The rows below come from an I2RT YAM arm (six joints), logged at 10 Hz.
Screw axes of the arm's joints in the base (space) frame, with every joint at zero. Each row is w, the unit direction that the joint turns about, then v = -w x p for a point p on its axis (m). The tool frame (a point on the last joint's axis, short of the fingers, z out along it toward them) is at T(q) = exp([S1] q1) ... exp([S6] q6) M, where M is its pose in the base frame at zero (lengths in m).
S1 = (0, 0, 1, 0, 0, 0)
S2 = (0, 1, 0, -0.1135, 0, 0.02)
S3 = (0, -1, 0, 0.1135, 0, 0.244)
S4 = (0, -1, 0, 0.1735, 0, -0.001)
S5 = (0, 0, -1, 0, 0.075, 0)
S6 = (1, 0, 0, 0, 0.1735, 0)
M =
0 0 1 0.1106
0 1 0 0
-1 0 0 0.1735
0 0 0 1
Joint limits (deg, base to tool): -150..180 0..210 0..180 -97..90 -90..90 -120..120
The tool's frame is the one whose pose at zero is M.
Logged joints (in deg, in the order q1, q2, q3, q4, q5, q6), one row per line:
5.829, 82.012, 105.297, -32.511, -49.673, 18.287
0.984, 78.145, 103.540, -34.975, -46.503, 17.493
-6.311, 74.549, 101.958, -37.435, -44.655, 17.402
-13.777, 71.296, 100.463, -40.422, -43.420, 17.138
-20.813, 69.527, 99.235, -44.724, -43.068, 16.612
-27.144, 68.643, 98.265, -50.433, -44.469, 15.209
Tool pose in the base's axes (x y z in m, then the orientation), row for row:
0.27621, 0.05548, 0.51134, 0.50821, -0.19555, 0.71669, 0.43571
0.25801, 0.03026, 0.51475, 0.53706, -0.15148, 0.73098, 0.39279
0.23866, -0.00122, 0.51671, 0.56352, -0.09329, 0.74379, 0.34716
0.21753, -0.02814, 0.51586, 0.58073, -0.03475, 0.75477, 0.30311
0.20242, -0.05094, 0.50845, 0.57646, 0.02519, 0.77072, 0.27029
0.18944, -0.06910, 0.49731, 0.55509, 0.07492, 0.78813, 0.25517
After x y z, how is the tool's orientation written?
As a quaternion, w x y z.
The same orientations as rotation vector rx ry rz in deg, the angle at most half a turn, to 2 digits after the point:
-27.00, 98.95, 60.16
-20.66, 99.68, 53.56
-12.58, 100.30, 46.81
-4.65, 101.05, 40.58
3.38, 103.37, 36.25
10.14, 106.66, 34.53

